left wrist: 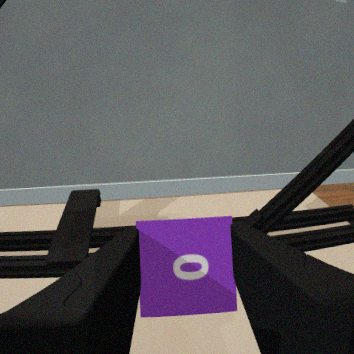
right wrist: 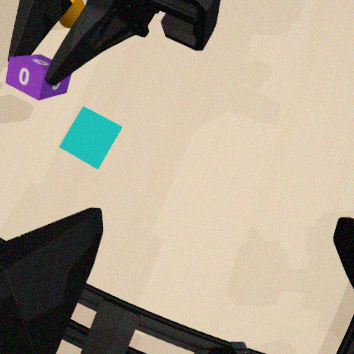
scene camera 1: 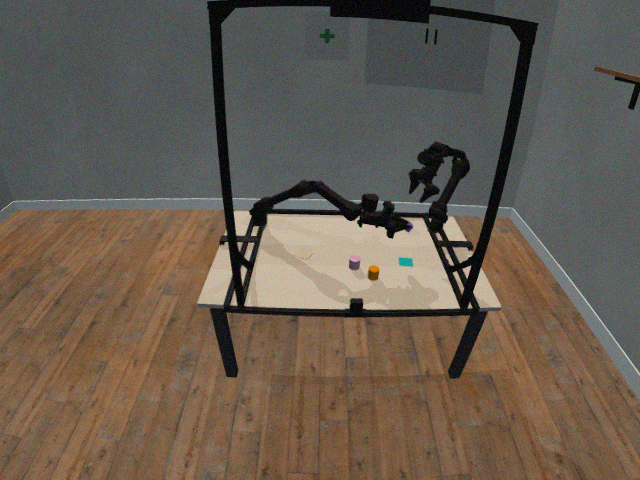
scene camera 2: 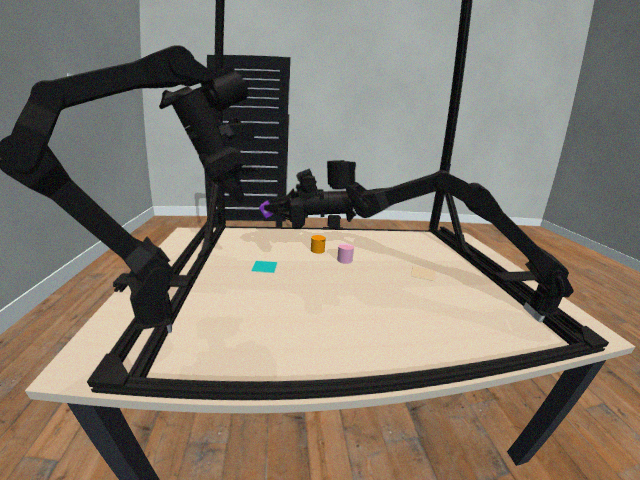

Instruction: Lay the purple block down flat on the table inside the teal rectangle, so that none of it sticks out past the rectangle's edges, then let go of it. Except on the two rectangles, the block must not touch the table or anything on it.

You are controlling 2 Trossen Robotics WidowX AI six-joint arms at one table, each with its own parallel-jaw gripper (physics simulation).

Labels:
My left gripper carries a purple block, which touches nothing else. My right gripper is open and holds nothing.

